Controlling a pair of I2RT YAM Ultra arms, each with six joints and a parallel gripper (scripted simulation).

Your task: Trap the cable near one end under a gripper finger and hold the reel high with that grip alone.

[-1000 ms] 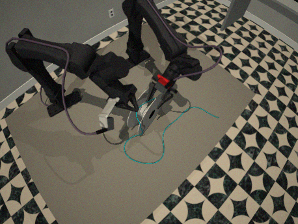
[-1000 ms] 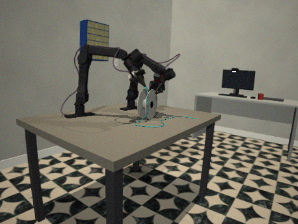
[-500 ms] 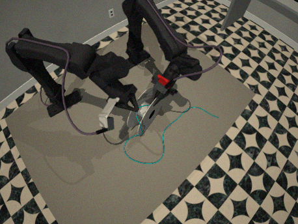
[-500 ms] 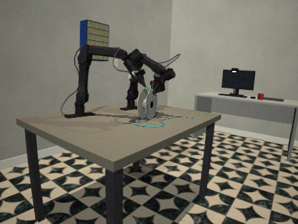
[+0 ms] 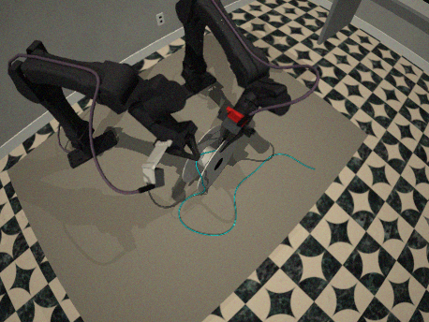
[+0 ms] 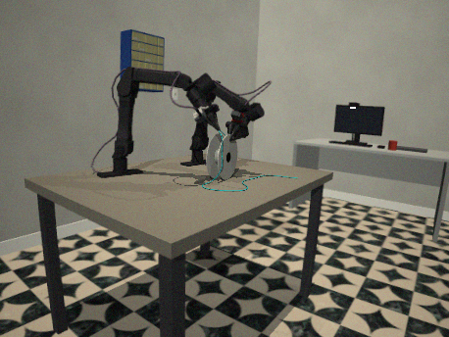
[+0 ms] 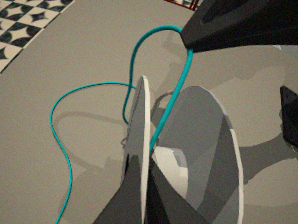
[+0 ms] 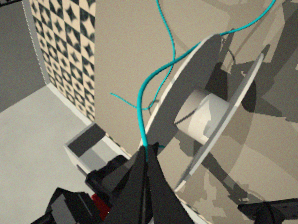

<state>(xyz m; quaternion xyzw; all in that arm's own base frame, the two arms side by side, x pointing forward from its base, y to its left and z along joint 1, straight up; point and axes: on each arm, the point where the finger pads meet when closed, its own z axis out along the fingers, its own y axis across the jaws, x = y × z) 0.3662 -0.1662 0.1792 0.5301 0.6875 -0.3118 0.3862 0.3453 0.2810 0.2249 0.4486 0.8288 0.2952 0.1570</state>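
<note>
My right gripper is now 120 mm above the white reel, 60 mm to the right of it and 20 mm past it.
Right now the white reel is 20 mm behind my left hand, 20 mm to the right of it and 80 mm below it.
</note>
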